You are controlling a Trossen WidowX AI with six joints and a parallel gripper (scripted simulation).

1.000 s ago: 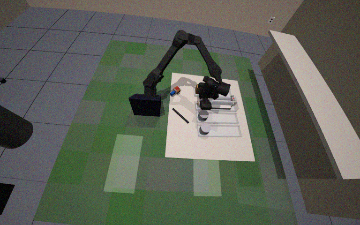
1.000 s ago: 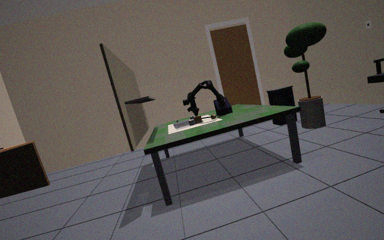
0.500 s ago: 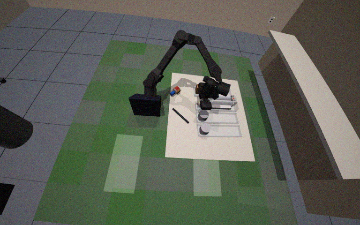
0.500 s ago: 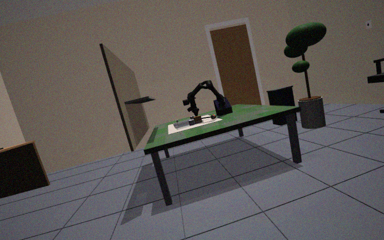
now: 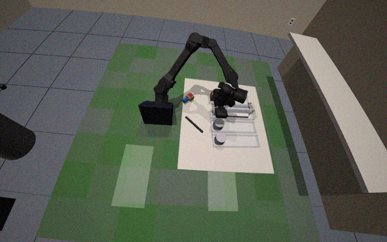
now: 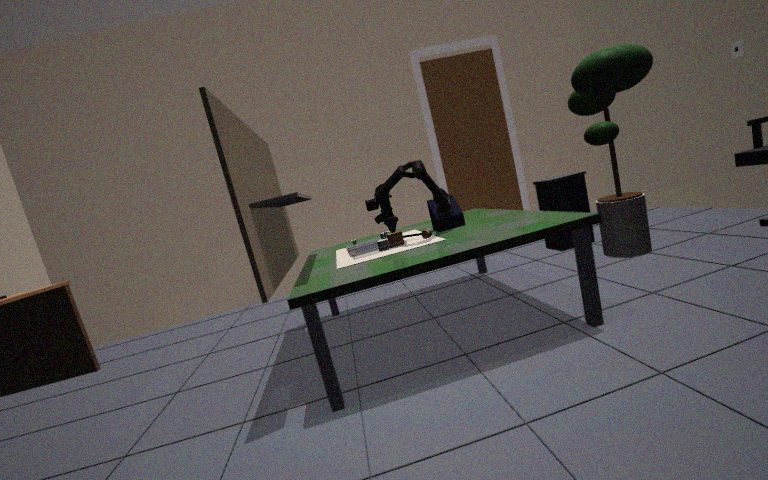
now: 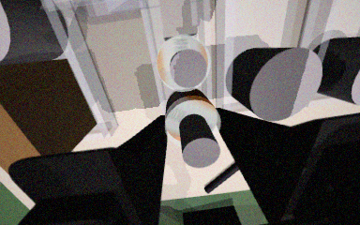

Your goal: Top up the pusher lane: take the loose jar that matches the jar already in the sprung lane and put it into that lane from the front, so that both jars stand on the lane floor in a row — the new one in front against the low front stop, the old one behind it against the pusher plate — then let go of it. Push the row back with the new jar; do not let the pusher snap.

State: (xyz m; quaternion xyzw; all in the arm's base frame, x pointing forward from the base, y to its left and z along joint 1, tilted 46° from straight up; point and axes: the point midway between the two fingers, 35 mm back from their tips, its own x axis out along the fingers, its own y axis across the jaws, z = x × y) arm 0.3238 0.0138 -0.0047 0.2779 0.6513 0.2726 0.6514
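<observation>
Now: the brown box 130 mm to the left of my gripper tip, 20 mm ahead of it and 10 mm below it. The rest, counted from my gripper tip: red-and-blue jar (170 mm behind, 100 mm to the left, 30 mm below); then sprung lane (150 mm ahead, 30 mm to the left, 30 mm below); then black stick (130 mm behind, 70 mm to the right, 50 mm below).
</observation>
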